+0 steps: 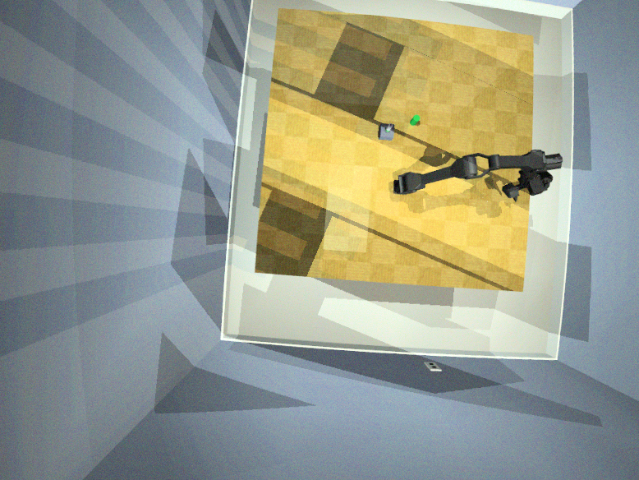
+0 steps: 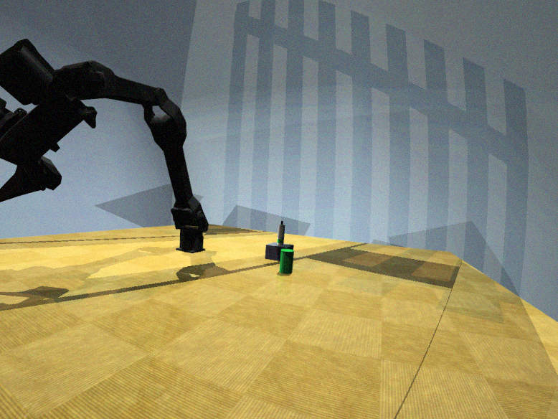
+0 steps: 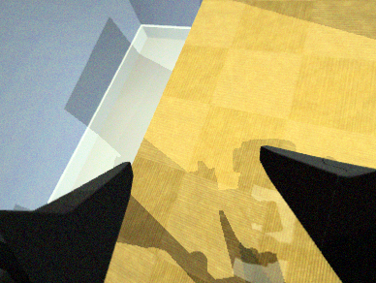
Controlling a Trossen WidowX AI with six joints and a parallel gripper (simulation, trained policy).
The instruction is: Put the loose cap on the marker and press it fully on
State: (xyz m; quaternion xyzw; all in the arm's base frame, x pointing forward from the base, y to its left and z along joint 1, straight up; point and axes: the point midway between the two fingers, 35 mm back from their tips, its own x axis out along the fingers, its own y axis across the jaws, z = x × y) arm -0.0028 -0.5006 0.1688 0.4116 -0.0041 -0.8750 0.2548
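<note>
Now: gripper tip 470 mm to the right of the green cap, 340 mm short of it and 120 mm above it. Round my gripper tip: grey holder block: 600 mm to the left, 270 mm ahead, 120 mm below.
</note>
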